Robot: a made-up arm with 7 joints.
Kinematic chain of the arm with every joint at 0, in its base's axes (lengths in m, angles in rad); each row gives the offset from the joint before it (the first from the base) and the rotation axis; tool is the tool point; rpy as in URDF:
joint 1: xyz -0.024 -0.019 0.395 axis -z
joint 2: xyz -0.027 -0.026 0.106 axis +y
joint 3: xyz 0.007 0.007 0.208 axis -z
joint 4: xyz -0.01 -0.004 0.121 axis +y
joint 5: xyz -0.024 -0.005 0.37 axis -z
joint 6: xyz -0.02 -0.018 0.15 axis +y
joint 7: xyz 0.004 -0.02 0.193 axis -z
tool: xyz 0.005 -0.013 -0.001 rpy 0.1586 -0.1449 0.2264
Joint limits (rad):
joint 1: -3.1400..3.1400
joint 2: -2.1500..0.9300
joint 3: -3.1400..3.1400
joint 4: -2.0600..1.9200
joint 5: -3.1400..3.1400
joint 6: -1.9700..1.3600
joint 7: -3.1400..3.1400
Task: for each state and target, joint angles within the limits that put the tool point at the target. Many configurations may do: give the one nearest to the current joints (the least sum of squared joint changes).
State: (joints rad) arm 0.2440 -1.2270 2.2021 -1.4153 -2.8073 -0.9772 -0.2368
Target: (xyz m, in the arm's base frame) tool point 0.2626 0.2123 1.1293
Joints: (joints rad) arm 0.5056 -0.8405 2.5768 -1.8390 -2.9077 -0.8861 -0.2387
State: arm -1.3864 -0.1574 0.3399 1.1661 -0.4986 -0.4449 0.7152
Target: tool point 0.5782 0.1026 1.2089
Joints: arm -1.0100 0.1118 0.6924 1.0332 -0.5066 -0.3694 0.7068
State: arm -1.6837 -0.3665 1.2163 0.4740 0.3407 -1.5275 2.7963
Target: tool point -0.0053 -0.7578 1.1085
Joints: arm -1.6325 -0.8658 1.1925 0.3352 0.2315 -1.3271 2.8016
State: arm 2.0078 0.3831 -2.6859 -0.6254 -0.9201 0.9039 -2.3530
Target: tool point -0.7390 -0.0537 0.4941
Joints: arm 2.4094 0.6959 -2.5692 -1.6117 -1.1493 1.1147 -2.3492
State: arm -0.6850 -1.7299 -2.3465 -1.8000 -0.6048 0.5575 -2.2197
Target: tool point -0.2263 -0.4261 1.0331
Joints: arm -0.3882 -1.8855 -2.7300 -1.9671 -0.5567 0.5844 -2.2165
